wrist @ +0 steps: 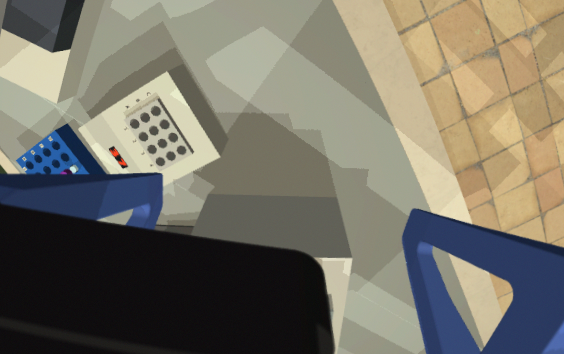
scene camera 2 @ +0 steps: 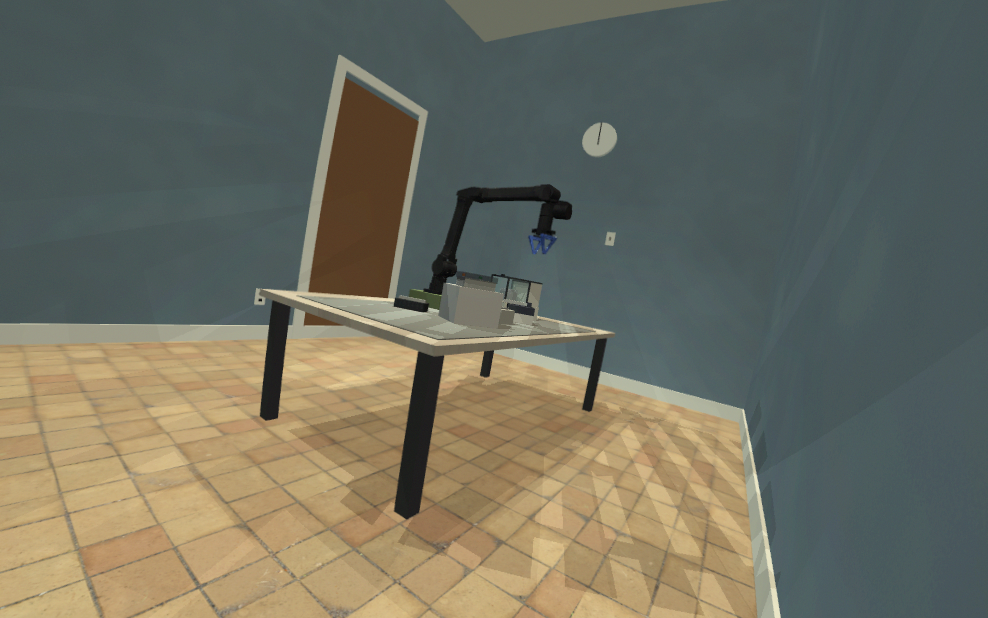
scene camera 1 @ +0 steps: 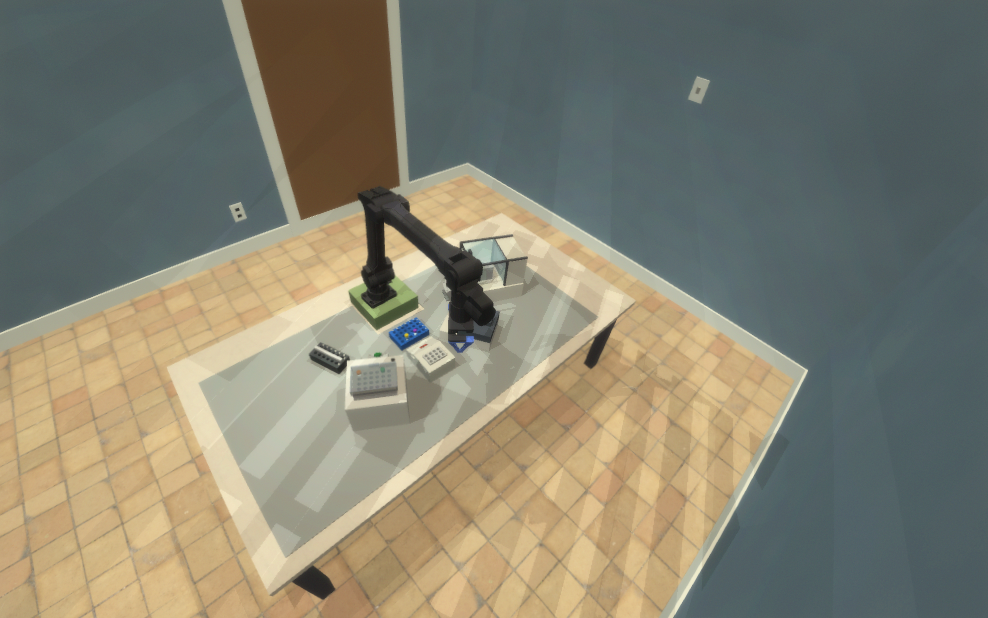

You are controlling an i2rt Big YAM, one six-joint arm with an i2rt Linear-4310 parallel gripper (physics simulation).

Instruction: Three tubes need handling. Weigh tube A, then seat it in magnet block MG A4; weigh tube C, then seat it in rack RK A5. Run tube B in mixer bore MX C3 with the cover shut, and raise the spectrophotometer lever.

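Frame: origin at the arm's base, x ahead, y left, z up, level; centimetres.
Seen in the pictures: gripper, fingertip midpoint: (wrist: 287, 207) (scene camera 2: 538, 254) (scene camera 1: 459, 338); arm's base, link origin: (scene camera 2: 436, 293) (scene camera 1: 379, 296).
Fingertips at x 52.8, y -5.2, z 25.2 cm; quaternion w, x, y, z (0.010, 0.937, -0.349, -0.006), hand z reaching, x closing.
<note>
Pixels of each thing's top centre, then the offset from my fingertips to it.
- blue rack, top centre: (wrist: 65, 183) (scene camera 1: 408, 330) dx -33.0, dy +4.7, dz -28.8 cm
- white device with round bores, top centre: (wrist: 138, 148) (scene camera 1: 430, 350) (scene camera 2: 494, 305) dx -17.9, dy +3.0, dz -24.8 cm
- black slotted block, top centre: (scene camera 1: 328, 352) (scene camera 2: 412, 297) dx -42.1, dy -24.0, dz -27.0 cm
- glass-walled balance, top centre: (scene camera 1: 483, 249) (scene camera 2: 511, 275) dx -34.4, dy +44.3, dz -9.5 cm
- dark navy block, top centre: (scene camera 1: 470, 313) (scene camera 2: 514, 300) dx -19.4, dy +24.0, dz -21.6 cm
- tall white box, top centre: (scene camera 1: 373, 359) (scene camera 2: 471, 273) dx -19.2, dy -18.1, dz -12.8 cm
- grey holed block, top centre: (scene camera 1: 373, 374) (scene camera 2: 476, 274) dx -14.4, dy -21.3, dz -12.8 cm
- small green item, top centre: (scene camera 1: 377, 353) dx -28.5, dy -11.9, dz -24.3 cm
My gripper (scene camera 1: 461, 345) (scene camera 2: 542, 246) (wrist: 287, 207) is open and empty, high above the table. The blue rack (scene camera 1: 402, 338) (wrist: 42, 159) holds a few tubes with coloured caps, one yellow and one magenta in scene camera 1. The white device with round bores (scene camera 1: 424, 351) (wrist: 204, 154) has a red display and stands beside the rack. The black slotted block (scene camera 1: 329, 357) (scene camera 2: 411, 303) lies at the left. The glass-walled balance (scene camera 1: 515, 269) (scene camera 2: 518, 291) stands behind the arm. The dark navy block (scene camera 1: 490, 327) (wrist: 35, 22) is partly hidden by the arm. Tube letters and block labels are unreadable.
A tall white box (scene camera 1: 376, 413) (scene camera 2: 472, 306) (wrist: 342, 267) carries a grey holed block (scene camera 1: 373, 380) with orange and green spots. A small green item (scene camera 1: 377, 354) lies behind it. The arm stands on a green base (scene camera 1: 383, 314) (scene camera 2: 426, 296).
</note>
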